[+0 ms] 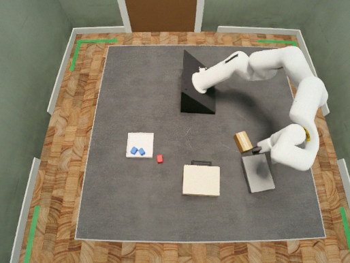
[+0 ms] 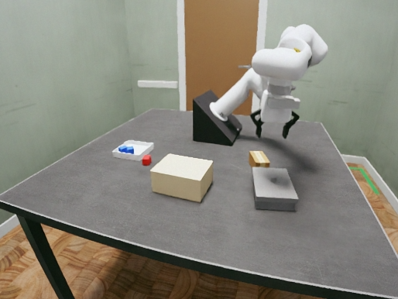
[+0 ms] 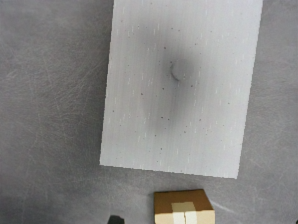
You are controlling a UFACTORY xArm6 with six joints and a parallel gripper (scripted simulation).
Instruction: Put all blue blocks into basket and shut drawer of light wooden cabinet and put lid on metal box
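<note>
The brown cardboard box lies 10 cm behind my hand, 3 cm to the right of it and 16 cm below it. From my hand the other things lie so: flat lid: 9 cm ahead, 2 cm to the left, 14 cm below; then grey metal box: 9 cm ahead, 2 cm to the left, 17 cm below; then light wooden cabinet: 12 cm ahead, 29 cm to the right, 15 cm below.
</note>
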